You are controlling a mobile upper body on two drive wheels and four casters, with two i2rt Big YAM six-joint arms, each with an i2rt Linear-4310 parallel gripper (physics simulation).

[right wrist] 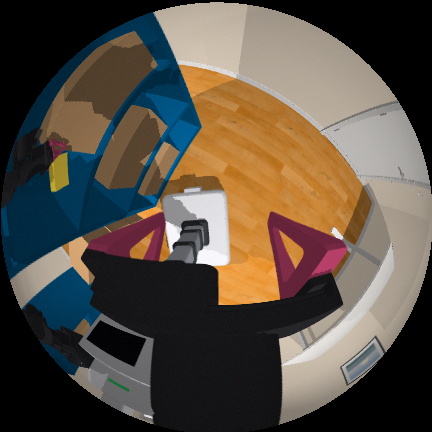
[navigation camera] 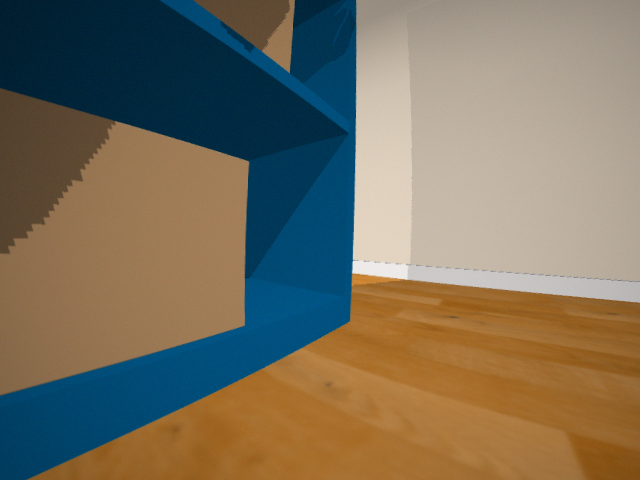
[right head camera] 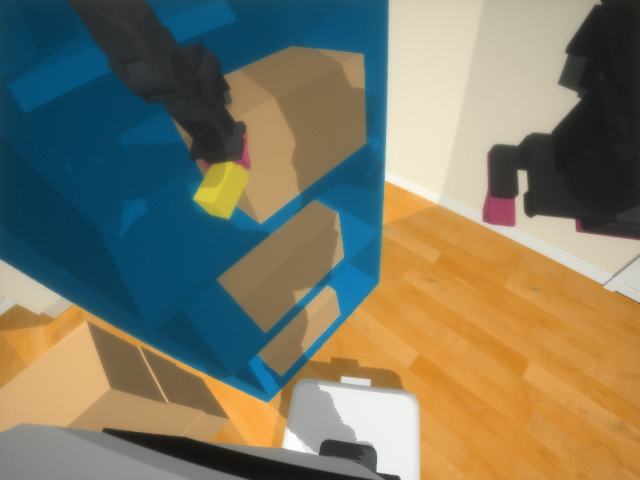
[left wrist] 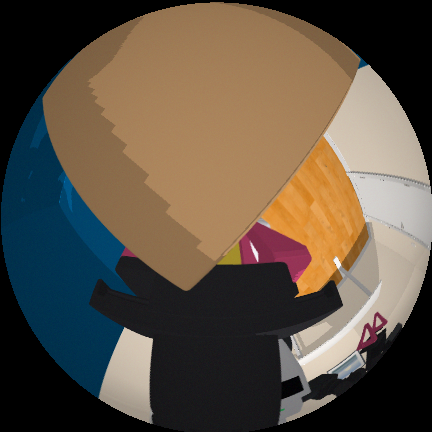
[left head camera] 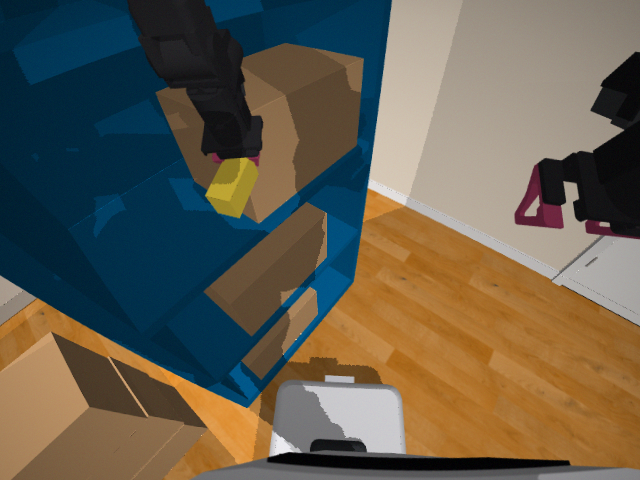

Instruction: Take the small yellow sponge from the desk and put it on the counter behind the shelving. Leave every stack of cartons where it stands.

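Places are measured from the left arm's base along level axes (x ahead, y left, z up), in metres.
Pixels of known places: left gripper, fingertip midpoint: (right wrist: 63,147) (right head camera: 240,167); right gripper, fingertip midpoint: (right wrist: 216,217) (right head camera: 530,220) (left wrist: 371,317) (left head camera: 551,223).
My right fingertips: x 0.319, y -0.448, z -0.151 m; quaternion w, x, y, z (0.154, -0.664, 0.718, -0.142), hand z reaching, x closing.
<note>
Behind a point stands the place of what it marks.
The yellow sponge (left head camera: 232,186) @[x 0.435, y -0.009, z -0.209 m] (right head camera: 222,189) @[x 0.440, y -0.016, z -0.213 m] (left wrist: 231,256) @[x 0.515, y -0.017, z -0.224 m] (right wrist: 59,173) @[x 0.456, y -0.017, z -0.229 m] is held in my left gripper (left head camera: 236,161) @[x 0.542, y -0.002, z -0.242 m] (right head camera: 226,164) (right wrist: 63,147) @[x 0.542, y -0.002, z -0.242 m], which is shut on it in front of the blue shelving (left head camera: 129,258) @[x 0.419, y 0.312, z -0.419 m] (right head camera: 139,268) @[x 0.381, y 0.308, z -0.419 m] (navigation camera: 320,217) @[x 0.976, y -0.220, z -1.129 m]. A shelf carton (left head camera: 325,113) @[x 0.765, y -0.149, z -0.242 m] (right head camera: 330,108) @[x 0.785, y -0.163, z -0.240 m] (left wrist: 215,140) looms very close in the left wrist view and hides part of the fingers; contact cannot be judged. My right gripper (left head camera: 573,224) (right head camera: 545,222) @[x 0.319, y -0.448, z -0.151 m] (right wrist: 216,217) @[x 0.319, y -0.448, z -0.151 m] is open and empty, at the right. A carton stack (left head camera: 41,387) @[x 0.124, y 0.553, z -0.600 m] (right head camera: 51,377) @[x 0.082, y 0.624, z -0.600 m] stands at the lower left. The counter does not show.
Lower shelves hold more cartons (left head camera: 273,268) (navigation camera: 155,232). The shelving stands very close ahead and left of the white base (left head camera: 361,408) @[x 0.222, y -0.314, z -1.150 m] (right head camera: 377,403) @[x 0.256, y -0.320, z -1.151 m]. Wood floor (left head camera: 439,335) @[x 0.628, y -0.791, z -1.410 m] (navigation camera: 465,361) @[x 0.734, y -0.506, z -1.410 m] lies to the right, with a wall (left head camera: 465,129) @[x 1.548, y -0.912, z -0.681 m] (navigation camera: 516,155) @[x 1.363, y -1.178, z -0.743 m] beyond and a white door (right wrist: 380,145) @[x 0.786, y -1.967, z -0.659 m] farther right.
</note>
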